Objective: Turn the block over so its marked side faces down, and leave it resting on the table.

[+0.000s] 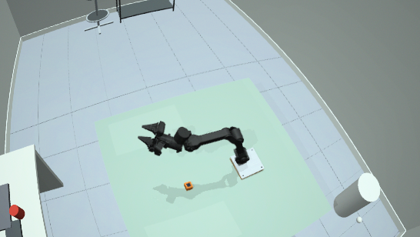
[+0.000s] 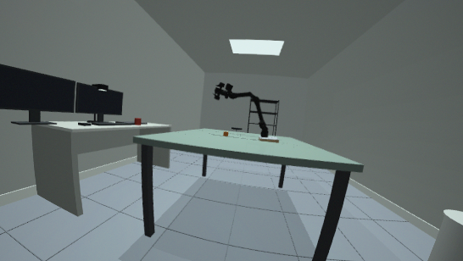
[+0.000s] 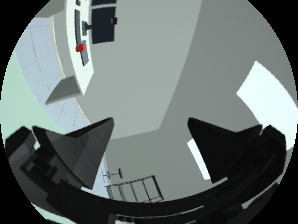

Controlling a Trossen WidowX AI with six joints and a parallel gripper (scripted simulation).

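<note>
Right now my gripper tip is 46 cm above the block, 20 cm past it and 16 cm to the right of it.
</note>
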